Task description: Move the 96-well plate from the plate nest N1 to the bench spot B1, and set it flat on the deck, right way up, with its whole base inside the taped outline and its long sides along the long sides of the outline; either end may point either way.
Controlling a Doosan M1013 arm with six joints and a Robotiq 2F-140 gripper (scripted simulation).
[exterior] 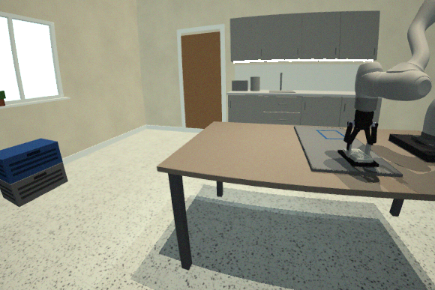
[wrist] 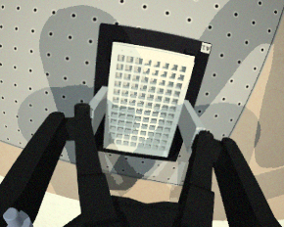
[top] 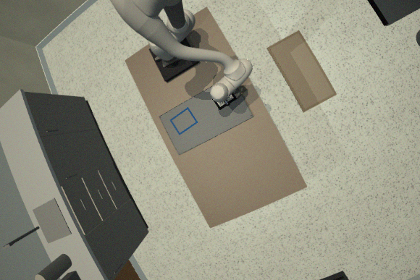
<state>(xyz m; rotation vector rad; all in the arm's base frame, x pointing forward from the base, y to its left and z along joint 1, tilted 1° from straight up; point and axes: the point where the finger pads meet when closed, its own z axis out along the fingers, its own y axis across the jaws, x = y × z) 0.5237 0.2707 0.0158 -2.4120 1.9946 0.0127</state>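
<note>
My gripper is now 3 cm above the black plate nest. Round my hand: white 96-well plate: 2 cm below.
</note>
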